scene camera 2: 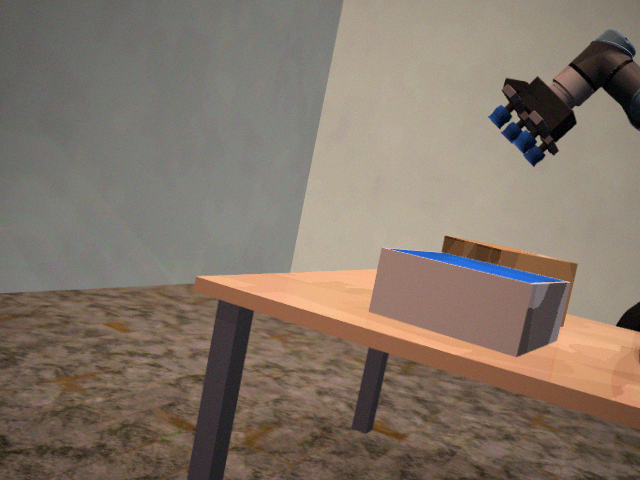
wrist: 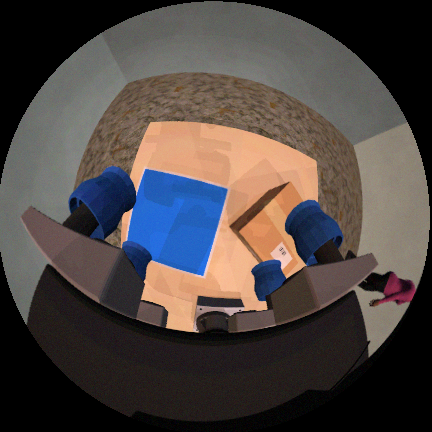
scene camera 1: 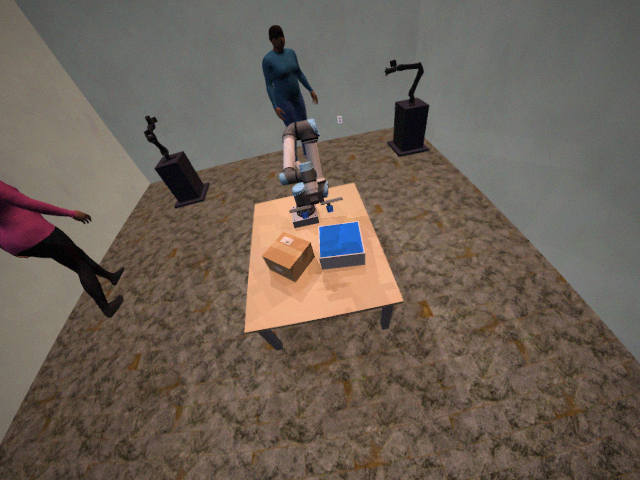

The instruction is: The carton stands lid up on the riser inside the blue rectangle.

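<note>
The brown carton stands on the table, turned at an angle beside the riser. A tape strip and a white label show on its upper face. The riser is a pale box. The blue rectangle covers its top, with a thin white edge; nothing stands on it. My gripper, with four blue suction cups, is open and empty. It hangs above the table on the robot-base side, clear of carton and riser. The carton's lower part is hidden behind the riser in scene camera 2.
The wooden table bears my arm's base at its back. A person in teal stands behind the arm. A person in pink is off to the side. Two dark pedestals carry small arms.
</note>
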